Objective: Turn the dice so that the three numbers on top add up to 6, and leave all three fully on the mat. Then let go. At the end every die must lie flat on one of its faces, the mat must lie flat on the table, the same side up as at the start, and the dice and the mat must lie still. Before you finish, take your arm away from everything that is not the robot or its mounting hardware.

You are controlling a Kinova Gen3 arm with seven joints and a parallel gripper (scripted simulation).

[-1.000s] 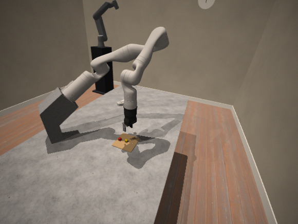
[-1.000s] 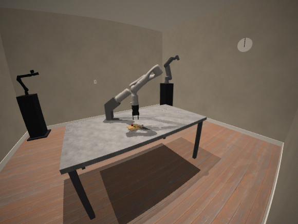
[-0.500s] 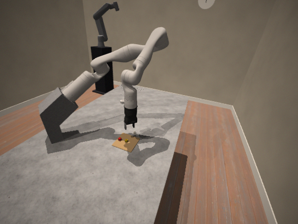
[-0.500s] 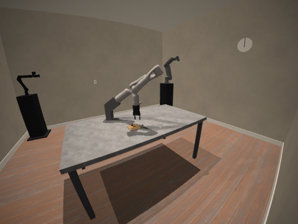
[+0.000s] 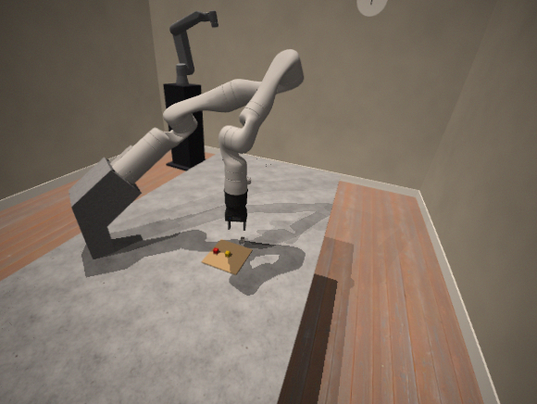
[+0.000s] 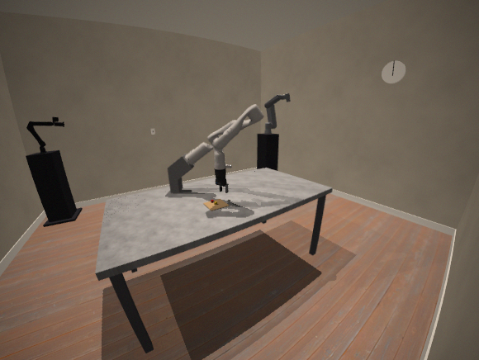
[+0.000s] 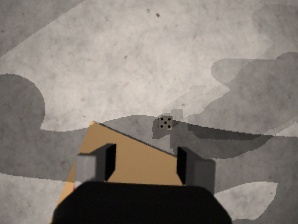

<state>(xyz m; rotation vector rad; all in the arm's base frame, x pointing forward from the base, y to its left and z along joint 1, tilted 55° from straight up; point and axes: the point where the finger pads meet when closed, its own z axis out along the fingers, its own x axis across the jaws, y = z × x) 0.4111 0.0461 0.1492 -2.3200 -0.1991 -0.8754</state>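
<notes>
Right now the white die is 9 cm below my hand, 4 cm to the left of it and 1 cm ahead of it. Round my hand: tan mat 10 cm below, 7 cm to the right; red die 9 cm below, 8 cm to the right, 5 cm behind; yellow die 9 cm below, 7 cm to the right.
</notes>
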